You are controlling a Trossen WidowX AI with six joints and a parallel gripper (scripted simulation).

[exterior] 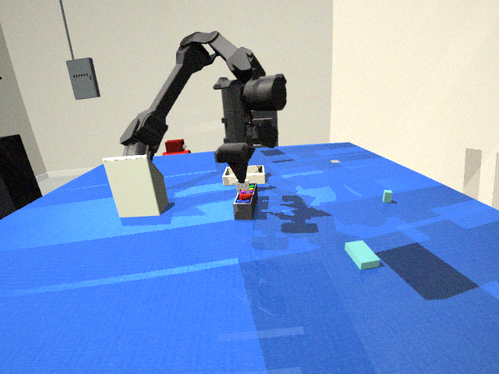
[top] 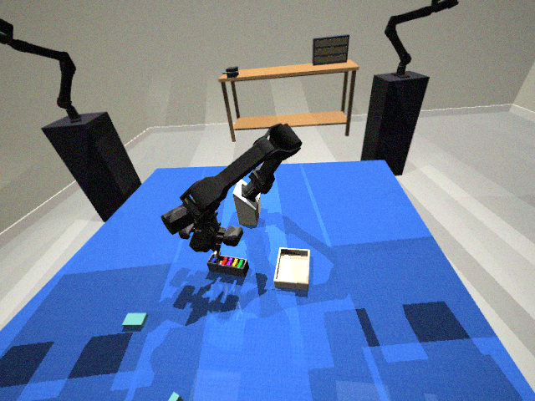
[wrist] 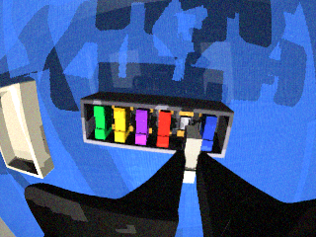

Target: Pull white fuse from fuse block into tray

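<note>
The beige tray lies 4 cm ahead of my gripper tip, 23 cm to the left of it and 7 cm below it. The rest, counted from my gripper tip: white fuse: 1 cm below; small green block: 35 cm ahead, 5 cm to the right, 6 cm below; pale green flat block: 16 cm ahead, 22 cm to the right, 7 cm below.
</note>
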